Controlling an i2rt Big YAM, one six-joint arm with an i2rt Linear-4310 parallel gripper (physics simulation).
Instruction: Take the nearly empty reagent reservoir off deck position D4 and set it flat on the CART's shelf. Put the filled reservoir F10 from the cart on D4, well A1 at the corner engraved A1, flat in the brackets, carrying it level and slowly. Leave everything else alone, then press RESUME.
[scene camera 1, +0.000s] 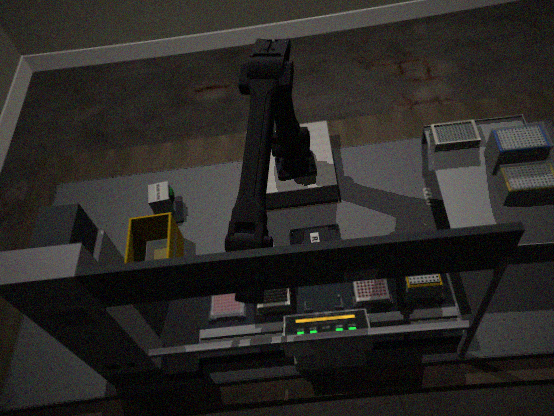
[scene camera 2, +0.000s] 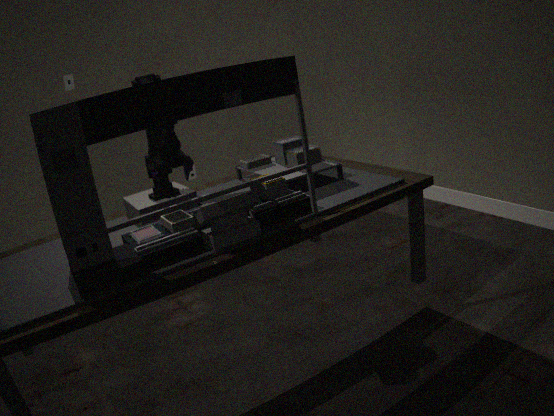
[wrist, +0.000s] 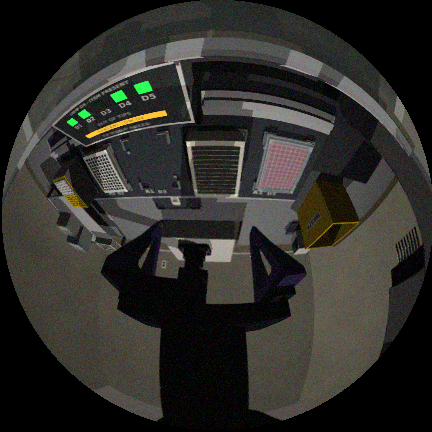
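The nearly empty reservoir, with a cream rim and dark ribbed inside, sits flat on D4 between D3 and D5. My gripper is open and empty, with the reservoir ahead of its fingertips in the wrist view; the gantry beam largely hides it in scene camera 1. A cream-rimmed reservoir sits at the back left of the cart's pale shelf; its label is unreadable. The button box marked R lies behind the deck. The status panel shows green lamps at D4 and D5.
A pink plate is on D5. D3's brackets hold nothing. A plate is on D2. A yellow tip rack stands beyond. The gantry beam spans the deck. A yellow waste bin stands nearby.
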